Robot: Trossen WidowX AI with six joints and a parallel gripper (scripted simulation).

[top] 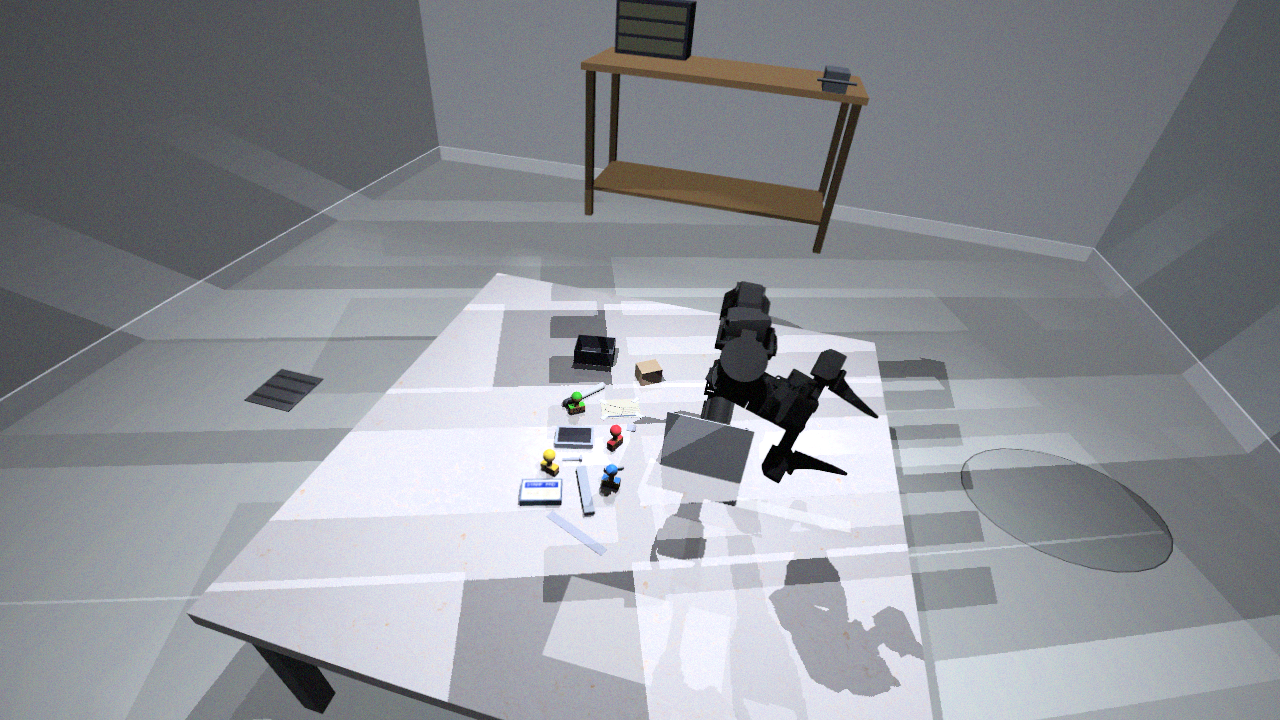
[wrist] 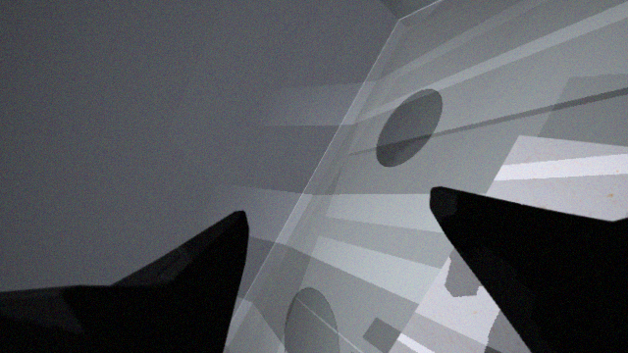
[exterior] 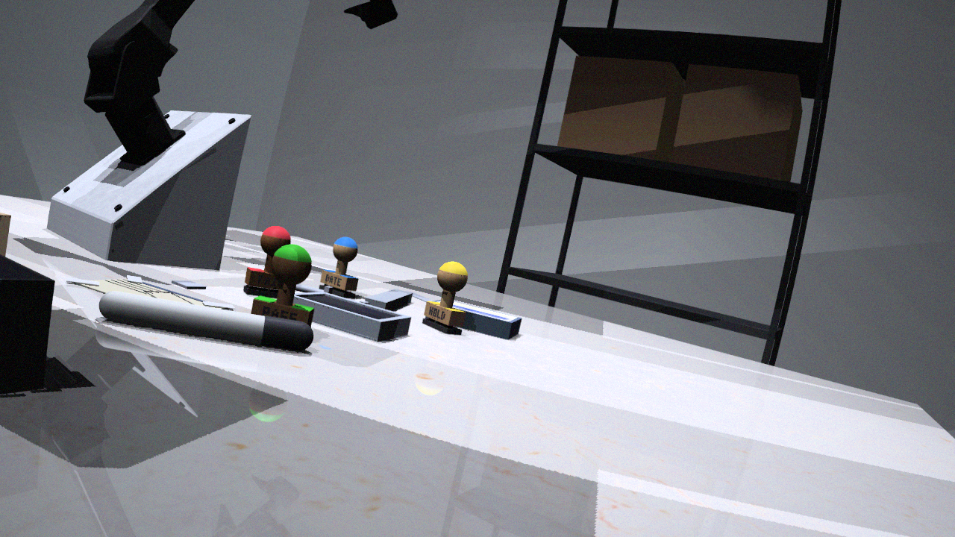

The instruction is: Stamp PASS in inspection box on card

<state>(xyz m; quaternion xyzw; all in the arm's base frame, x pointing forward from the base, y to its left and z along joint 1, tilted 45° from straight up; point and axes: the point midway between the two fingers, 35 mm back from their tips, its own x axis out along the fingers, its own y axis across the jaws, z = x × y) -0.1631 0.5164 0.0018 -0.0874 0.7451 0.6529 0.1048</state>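
My gripper tip is 550 mm short of the green stamp, 460 mm above it and 420 mm to the left of it. From my gripper tip the other things lie so: blue date stamp: 460 mm below, 400 mm ahead, 220 mm to the right; yellow stamp: 540 mm ahead, 460 mm below, 210 mm to the right; red stamp: 460 mm below, 420 mm ahead, 340 mm to the right.
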